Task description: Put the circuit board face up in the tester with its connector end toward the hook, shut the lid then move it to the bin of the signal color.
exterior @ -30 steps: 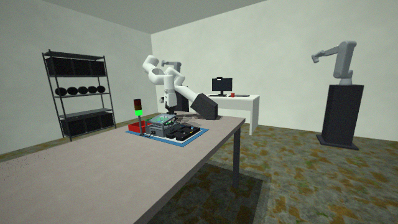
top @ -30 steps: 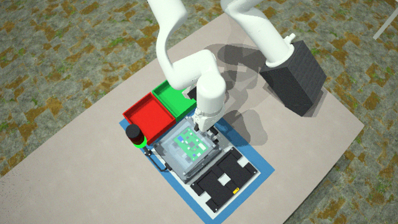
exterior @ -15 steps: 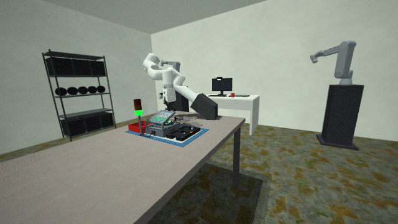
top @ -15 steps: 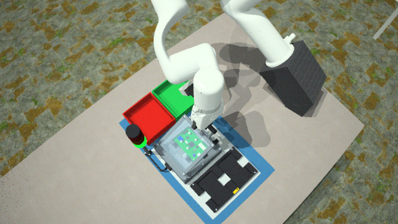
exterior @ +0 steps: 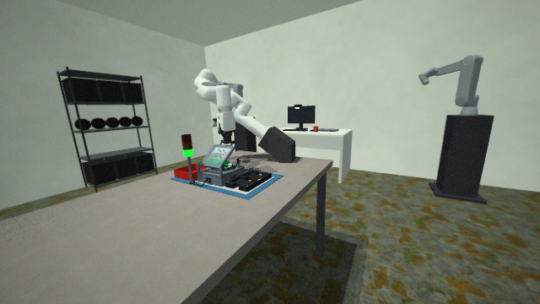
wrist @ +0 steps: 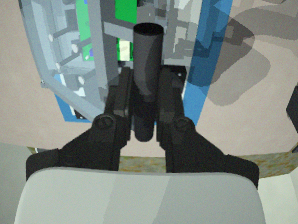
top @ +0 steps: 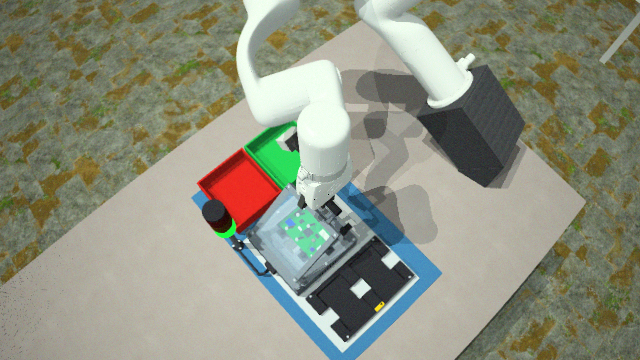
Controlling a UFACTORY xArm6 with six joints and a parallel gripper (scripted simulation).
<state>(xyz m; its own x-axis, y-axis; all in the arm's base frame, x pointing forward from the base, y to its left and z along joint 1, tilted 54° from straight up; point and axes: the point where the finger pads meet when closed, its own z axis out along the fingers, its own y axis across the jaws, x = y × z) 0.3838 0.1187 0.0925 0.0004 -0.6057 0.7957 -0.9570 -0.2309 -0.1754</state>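
Right now my hand is 130 mm above the green circuit board and 50 mm short of it. The rest, counted from my hand: black latch hook (120 mm below, 60 mm to the left, 10 mm behind); tester lid (70 mm ahead, 60 mm below); green bin (200 mm to the right, 190 mm below, 60 mm behind).
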